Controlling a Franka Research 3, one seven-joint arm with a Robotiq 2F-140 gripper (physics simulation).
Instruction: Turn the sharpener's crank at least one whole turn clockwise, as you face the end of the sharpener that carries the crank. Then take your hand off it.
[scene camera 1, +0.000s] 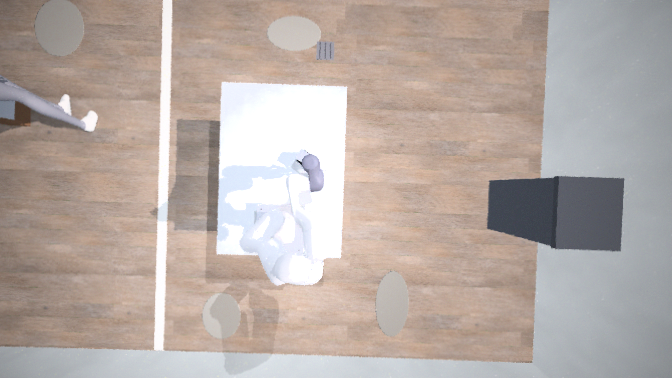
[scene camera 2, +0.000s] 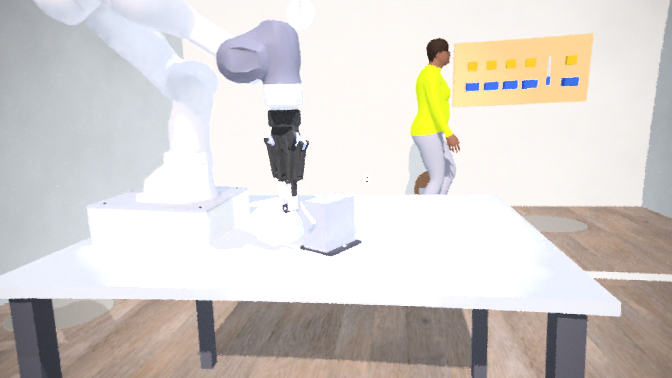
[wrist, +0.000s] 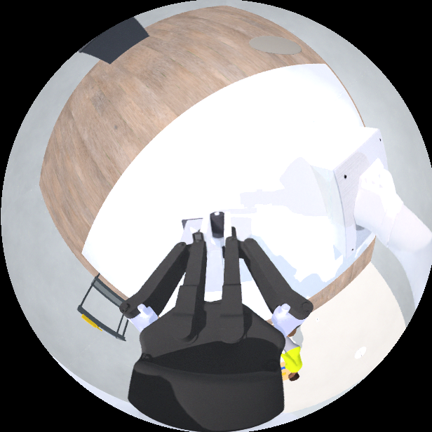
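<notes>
The sharpener (scene camera 2: 332, 224) is a pale block on a thin dark base, standing upright on the table. Its pale crank arm (scene camera 2: 307, 214) slants up and left from the side of the block towards the robot base. The crank's handle, with a dark round end (scene camera 2: 286, 208) (wrist: 217, 225), sits at the upper end of that arm. My gripper (scene camera 2: 289, 194) (wrist: 217, 220) points down from above and is shut on the crank handle, whose dark end sticks out past the fingertips. In the overhead view the arm's wrist hides the gripper and most of the sharpener.
The white table (scene camera 1: 280, 110) (scene camera 2: 425, 270) (wrist: 175, 165) carries the robot's base block (scene camera 2: 150, 227) (wrist: 346, 200) to the left of the sharpener in the side view. A person (scene camera 2: 431, 107) (wrist: 292, 359) in a yellow top stands beyond the table. A dark block (scene camera 1: 589, 214) stands away from it.
</notes>
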